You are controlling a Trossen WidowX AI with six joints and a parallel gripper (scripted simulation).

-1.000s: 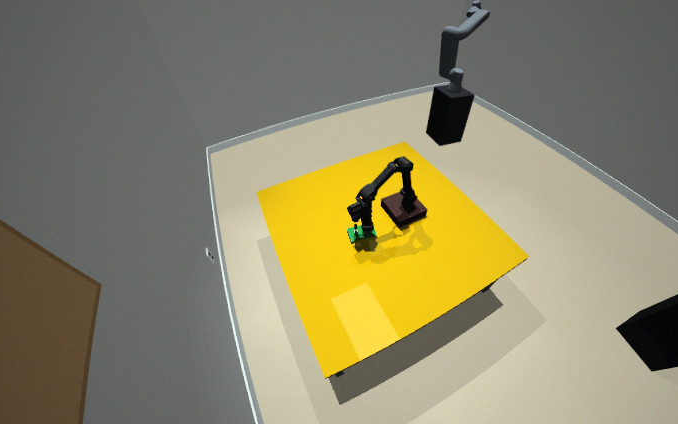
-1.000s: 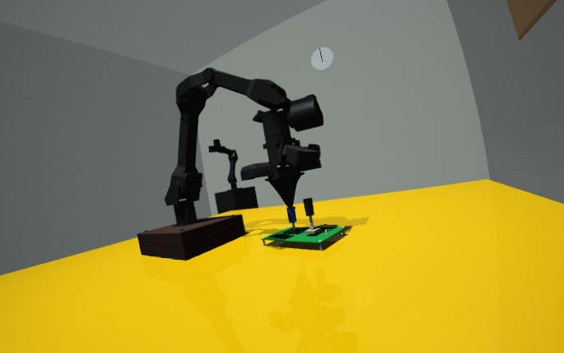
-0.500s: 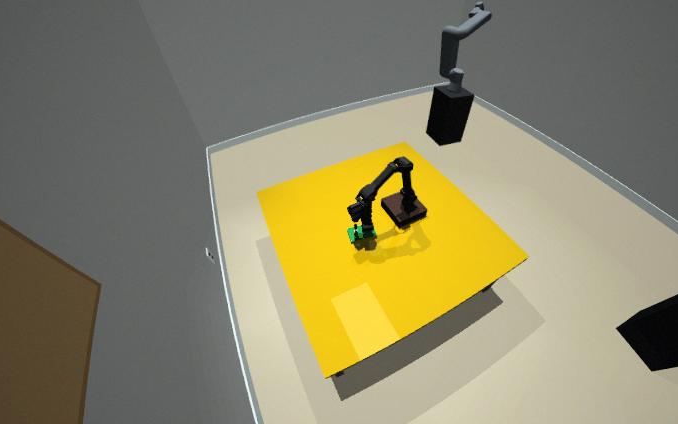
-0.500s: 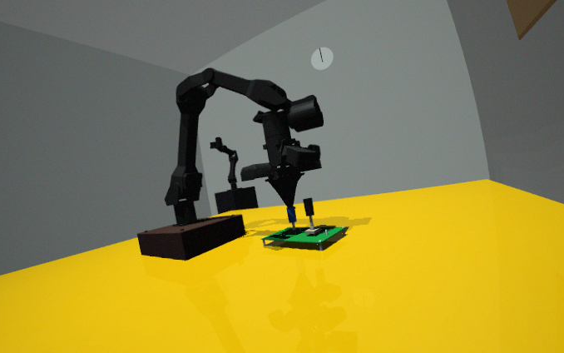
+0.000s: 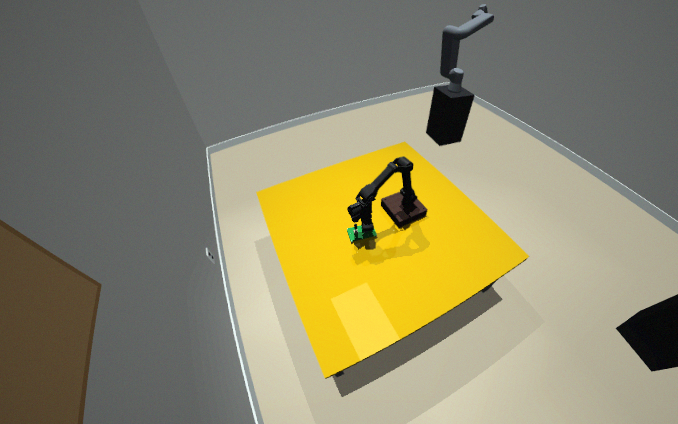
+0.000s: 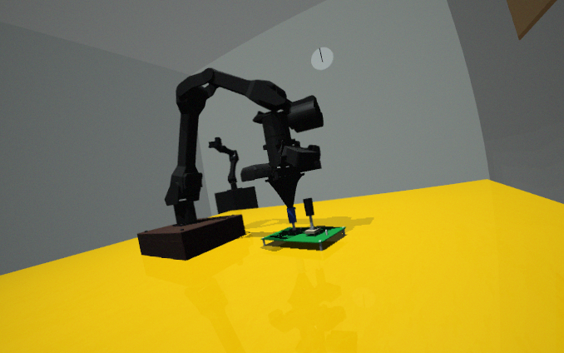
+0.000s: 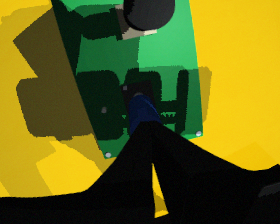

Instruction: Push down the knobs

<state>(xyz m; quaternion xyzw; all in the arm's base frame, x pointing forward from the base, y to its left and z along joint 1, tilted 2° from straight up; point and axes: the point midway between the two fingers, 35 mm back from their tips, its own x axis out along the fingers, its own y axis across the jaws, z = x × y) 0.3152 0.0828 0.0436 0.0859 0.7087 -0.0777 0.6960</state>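
Right now the black knob is 60 mm ahead of my gripper tip and 10 mm to the right of it. From my gripper tip the other things lie so: blue knob (10 mm below).
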